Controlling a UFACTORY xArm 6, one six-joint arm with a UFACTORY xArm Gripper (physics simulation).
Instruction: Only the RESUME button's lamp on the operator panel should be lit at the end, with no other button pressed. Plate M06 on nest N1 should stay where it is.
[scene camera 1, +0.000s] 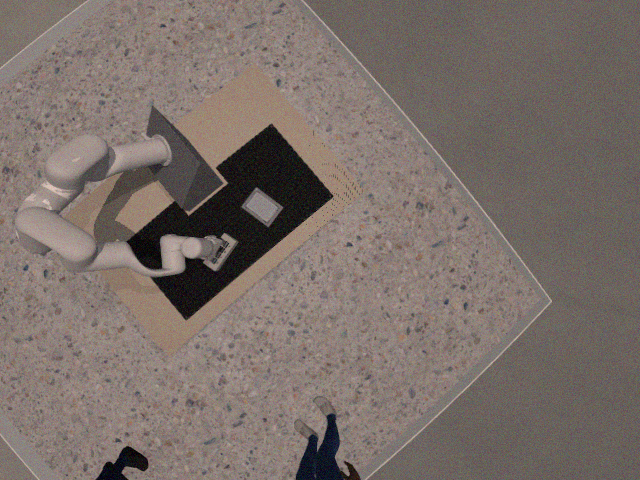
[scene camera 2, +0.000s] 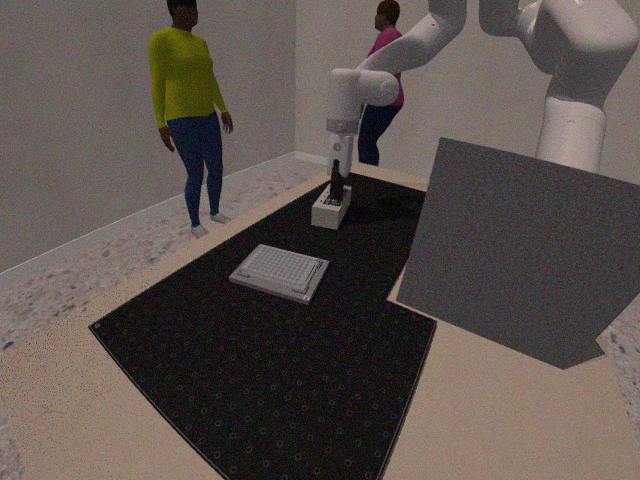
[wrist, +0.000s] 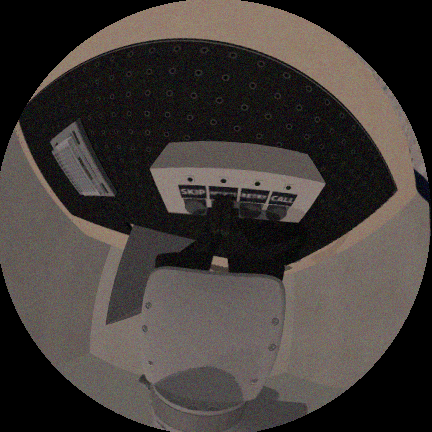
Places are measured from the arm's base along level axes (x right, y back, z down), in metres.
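Pixels of known places: gripper, fingertip midpoint: (scene camera 1: 219, 248) (scene camera 2: 335, 197) (wrist: 223, 203); arm's base, link origin: (scene camera 1: 162, 150) (scene camera 2: 553, 216).
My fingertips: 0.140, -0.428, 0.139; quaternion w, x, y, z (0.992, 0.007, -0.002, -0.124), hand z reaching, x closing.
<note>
For each thing: its top centre in the pictures, then the offset to it from my fingertips, as dx, dy, dz. "*": a spot on its surface instead. Level surfaces: height alone.
- operator panel, top centre: (wrist: 237, 199) (scene camera 2: 333, 194) (scene camera 1: 219, 252) +0.012, -0.012, -0.002
- SKIP button, top centre: (wrist: 194, 207) -0.029, +0.014, -0.002
- RETRY button, top centre: (wrist: 249, 212) +0.030, +0.003, -0.002
- CALL button, top centre: (wrist: 275, 214) +0.059, -0.002, -0.002
- RESUME label, surface spot: (wrist: 229, 193) * +0.003, -0.015, +0.001
- RESUME lamp, top centre: (wrist: 223, 180) -0.007, -0.030, +0.001
- Plate M06, top centre: (scene camera 2: 280, 262) (wrist: 73, 172) (scene camera 1: 261, 206) -0.270, +0.009, +0.028
- nest N1, top centre: (scene camera 2: 280, 266) (wrist: 75, 169) (scene camera 1: 262, 206) -0.270, +0.009, +0.036
- black mat, surface height: dz +0.054
The operator panel (scene camera 1: 231, 244) (scene camera 2: 324, 217) (wrist: 240, 156) is a pale box on the black mat. In the wrist view the SKIP button (wrist: 195, 207), RETRY button (wrist: 251, 210) and CALL button (wrist: 276, 212) show; the RESUME label (wrist: 229, 193) is partly covered and its button is hidden by the fingers. The RESUME lamp (wrist: 223, 181) and the other lamps look dark. My gripper (scene camera 2: 336, 200) (wrist: 223, 203) is shut and empty, its tips at the RESUME button; contact cannot be told. Plate M06 (scene camera 1: 262, 206) (scene camera 2: 281, 266) (wrist: 75, 167) lies flat on nest N1 (scene camera 2: 268, 291).
A grey upright board (scene camera 1: 180, 160) (scene camera 2: 516, 242) (wrist: 130, 270) stands beside the black mat (scene camera 1: 273, 149) (scene camera 2: 258, 372) (wrist: 200, 107), near the arm's base. Two people, one in a yellow top (scene camera 2: 183, 72) and one in a pink top (scene camera 2: 385, 41), stand beyond the table.
</note>
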